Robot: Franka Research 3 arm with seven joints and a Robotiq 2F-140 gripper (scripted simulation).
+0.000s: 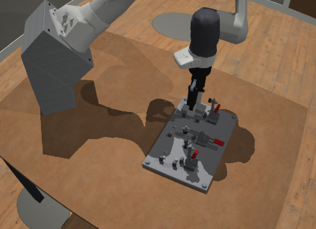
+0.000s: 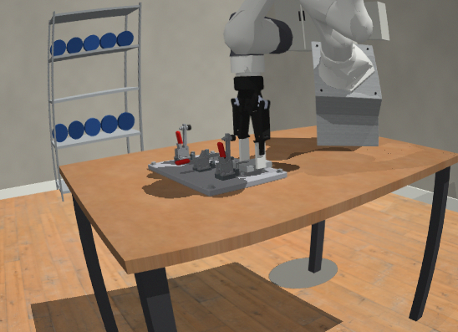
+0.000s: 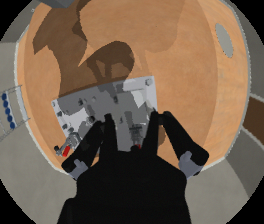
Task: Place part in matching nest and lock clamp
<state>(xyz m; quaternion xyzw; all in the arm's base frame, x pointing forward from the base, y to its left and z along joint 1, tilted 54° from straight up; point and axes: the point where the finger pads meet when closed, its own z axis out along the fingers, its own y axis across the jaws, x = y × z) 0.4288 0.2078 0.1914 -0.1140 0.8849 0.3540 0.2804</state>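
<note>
Right now my hand is 30 mm above the flat grey block. Round my hand: toggle clamp 120 mm ahead, 70 mm to the right, 20 mm below; grey fixture plate 100 mm ahead, 80 mm to the right, 50 mm below.
</note>
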